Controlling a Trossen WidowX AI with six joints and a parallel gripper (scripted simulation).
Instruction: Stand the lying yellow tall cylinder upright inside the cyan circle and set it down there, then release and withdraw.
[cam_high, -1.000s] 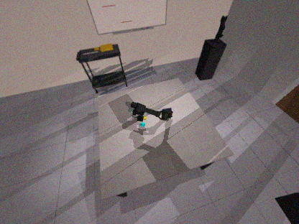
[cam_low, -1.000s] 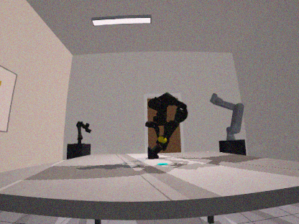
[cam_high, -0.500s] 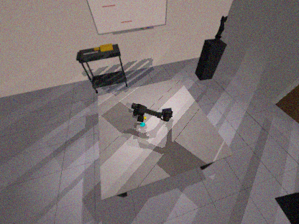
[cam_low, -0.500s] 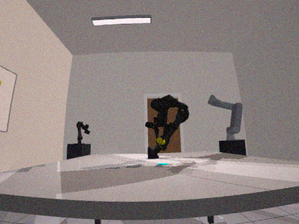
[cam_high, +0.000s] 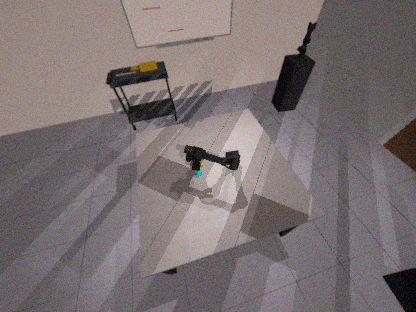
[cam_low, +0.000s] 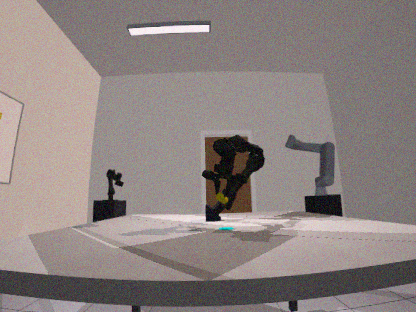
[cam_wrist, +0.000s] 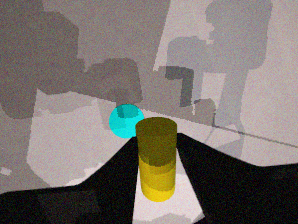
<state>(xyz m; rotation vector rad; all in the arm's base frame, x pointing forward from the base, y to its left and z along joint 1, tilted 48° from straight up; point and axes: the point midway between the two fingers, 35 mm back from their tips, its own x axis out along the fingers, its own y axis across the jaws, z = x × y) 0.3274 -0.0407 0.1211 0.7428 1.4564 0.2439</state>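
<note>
My gripper tip is now 20 mm to the right of the cyan circle and 130 mm above it. Also, from my gripper tip: yellow tall cylinder 20 mm behind, 10 mm below.
</note>
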